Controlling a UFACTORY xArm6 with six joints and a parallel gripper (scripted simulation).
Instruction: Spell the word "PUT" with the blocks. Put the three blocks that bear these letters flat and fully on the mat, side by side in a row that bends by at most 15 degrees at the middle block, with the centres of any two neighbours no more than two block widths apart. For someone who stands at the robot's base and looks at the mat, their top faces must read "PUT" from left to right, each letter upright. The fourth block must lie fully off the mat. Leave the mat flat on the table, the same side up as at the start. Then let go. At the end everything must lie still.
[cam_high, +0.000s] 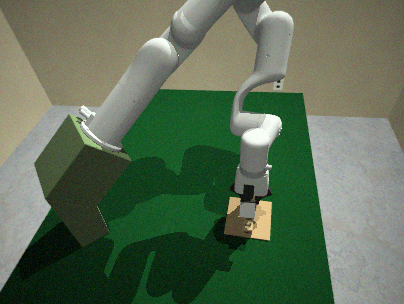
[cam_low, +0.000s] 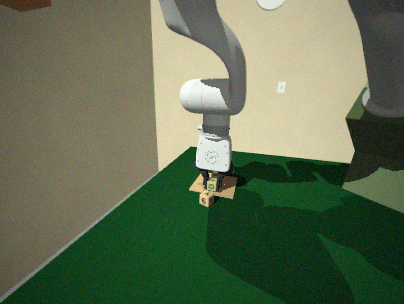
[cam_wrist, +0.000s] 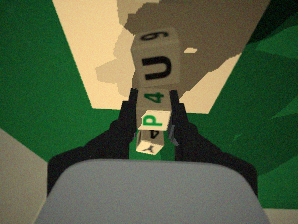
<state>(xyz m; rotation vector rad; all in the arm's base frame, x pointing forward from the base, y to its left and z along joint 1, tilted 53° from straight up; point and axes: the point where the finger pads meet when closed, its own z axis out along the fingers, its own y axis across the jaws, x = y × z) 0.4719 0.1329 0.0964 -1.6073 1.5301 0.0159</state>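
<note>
The P block is 1 cm below my hand. Also, from my hand: mat (5 cm to the right, 3 cm below, 1 cm ahead).
</note>
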